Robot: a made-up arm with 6 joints.
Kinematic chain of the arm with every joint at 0, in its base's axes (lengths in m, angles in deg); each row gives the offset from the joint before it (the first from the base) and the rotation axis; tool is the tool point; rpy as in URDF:
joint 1: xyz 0 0 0.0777 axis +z
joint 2: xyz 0 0 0 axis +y
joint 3: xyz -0.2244 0 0.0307 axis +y
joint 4: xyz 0.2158 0 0.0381 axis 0.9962 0 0.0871
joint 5: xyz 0 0 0 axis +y
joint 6: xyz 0.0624 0 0.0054 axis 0.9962 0 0.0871
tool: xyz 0 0 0 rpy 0 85 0
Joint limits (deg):
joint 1: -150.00..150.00
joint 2: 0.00..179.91
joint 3: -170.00..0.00
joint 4: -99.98..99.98
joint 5: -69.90..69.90
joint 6: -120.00..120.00
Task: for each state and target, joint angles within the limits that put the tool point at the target. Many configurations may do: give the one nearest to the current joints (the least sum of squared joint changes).
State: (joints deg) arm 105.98 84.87 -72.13 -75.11 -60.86 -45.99
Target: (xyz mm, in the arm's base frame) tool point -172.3 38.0 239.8
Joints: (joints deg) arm 148.18 64.57 -40.86 -84.75 -69.90 -45.99
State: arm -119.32 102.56 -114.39 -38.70 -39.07 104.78
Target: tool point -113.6 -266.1 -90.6
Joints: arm -117.40 147.54 -61.13 -42.69 -30.59 104.78
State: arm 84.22 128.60 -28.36 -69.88 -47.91 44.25
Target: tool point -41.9 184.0 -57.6
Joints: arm 89.74 137.74 -34.38 -69.11 -46.96 44.25
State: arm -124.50 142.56 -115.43 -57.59 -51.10 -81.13
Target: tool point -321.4 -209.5 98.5
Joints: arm -150.00 123.50 -78.45 -50.89 -25.30 -81.13
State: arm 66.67 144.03 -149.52 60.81 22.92 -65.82
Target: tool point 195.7 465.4 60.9
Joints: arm 66.03 169.02 -155.22 61.60 10.65 -65.82
